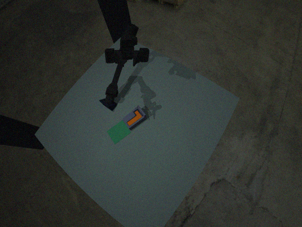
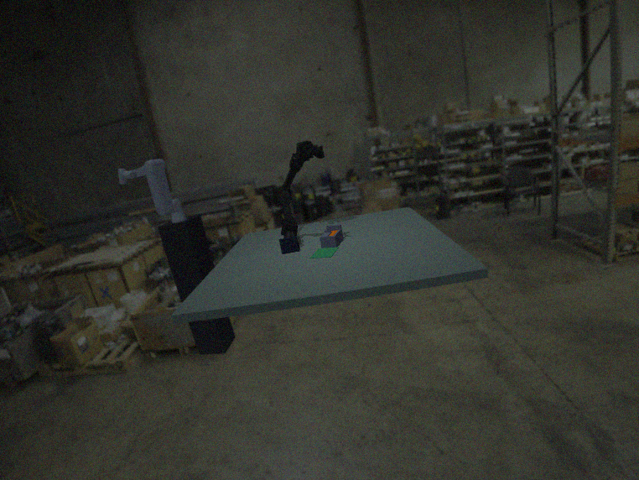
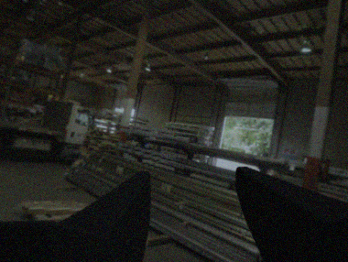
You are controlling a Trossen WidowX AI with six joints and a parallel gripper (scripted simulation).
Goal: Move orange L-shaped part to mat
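The orange L-shaped part lies 510 mm below my gripper tip, 80 mm to the right of it and 10 mm behind it. The rest, counted from my gripper tip: green mat 570 mm below, 240 mm to the right, 40 mm behind.
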